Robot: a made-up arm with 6 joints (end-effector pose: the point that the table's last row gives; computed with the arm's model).
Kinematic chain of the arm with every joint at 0, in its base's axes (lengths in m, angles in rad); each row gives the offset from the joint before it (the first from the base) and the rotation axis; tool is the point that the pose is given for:
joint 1: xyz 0 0 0.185 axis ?
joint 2: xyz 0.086 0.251 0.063 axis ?
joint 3: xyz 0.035 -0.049 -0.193 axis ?
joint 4: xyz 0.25 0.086 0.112 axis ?
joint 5: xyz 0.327 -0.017 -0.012 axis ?
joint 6: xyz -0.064 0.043 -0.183 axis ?
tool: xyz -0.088 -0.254 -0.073
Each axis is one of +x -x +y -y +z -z.
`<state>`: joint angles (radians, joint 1 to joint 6).
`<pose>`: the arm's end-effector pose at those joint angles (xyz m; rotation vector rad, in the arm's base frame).
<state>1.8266 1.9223 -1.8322 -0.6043 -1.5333 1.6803</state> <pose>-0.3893 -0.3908 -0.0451 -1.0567 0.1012 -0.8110</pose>
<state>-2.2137 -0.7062 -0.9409 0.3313 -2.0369 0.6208</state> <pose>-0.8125 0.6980 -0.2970 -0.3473 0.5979 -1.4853</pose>
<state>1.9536 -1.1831 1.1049 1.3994 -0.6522 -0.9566</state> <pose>-0.4372 0.3088 0.4920 1.4006 2.3316 0.7534</pose>
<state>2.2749 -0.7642 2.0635 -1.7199 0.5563 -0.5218</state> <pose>-0.1547 0.3848 0.8952 -1.2766 0.6622 -1.2916</pose>
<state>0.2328 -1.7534 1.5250 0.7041 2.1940 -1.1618</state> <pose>-0.0244 0.4466 0.1130 -0.5695 0.7800 0.8868</pose>
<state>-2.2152 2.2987 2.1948 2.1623 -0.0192 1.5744</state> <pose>0.1460 0.0970 0.4517 -0.9083 -1.7328 1.5211</pose>
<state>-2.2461 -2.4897 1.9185 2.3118 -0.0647 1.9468</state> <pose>0.0918 0.6221 0.2540 0.1398 -1.1879 2.8708</pose>
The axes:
joint 1: -y
joint 2: -z
joint 3: -x
joint 4: -z
joint 5: +y
joint 6: -z

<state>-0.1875 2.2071 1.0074 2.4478 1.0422 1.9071</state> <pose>-0.0827 -0.1599 0.2172 -0.4591 0.7628 0.1597</pose>
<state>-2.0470 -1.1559 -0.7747 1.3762 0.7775 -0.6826</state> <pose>-0.3404 0.3119 0.1540 -1.0131 -2.5868 0.6068</pose>
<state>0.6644 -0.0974 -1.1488 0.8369 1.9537 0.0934</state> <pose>0.3679 -0.1726 0.2909 0.9375 1.6587 0.8897</pose>
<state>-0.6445 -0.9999 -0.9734 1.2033 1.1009 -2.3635</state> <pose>0.0743 0.7012 -0.1854 2.7816 0.4296 0.6168</pose>
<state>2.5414 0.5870 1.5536 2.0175 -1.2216 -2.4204</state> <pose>-0.4683 0.2581 -0.0030 -0.0819 -0.0392 -1.7580</pose>
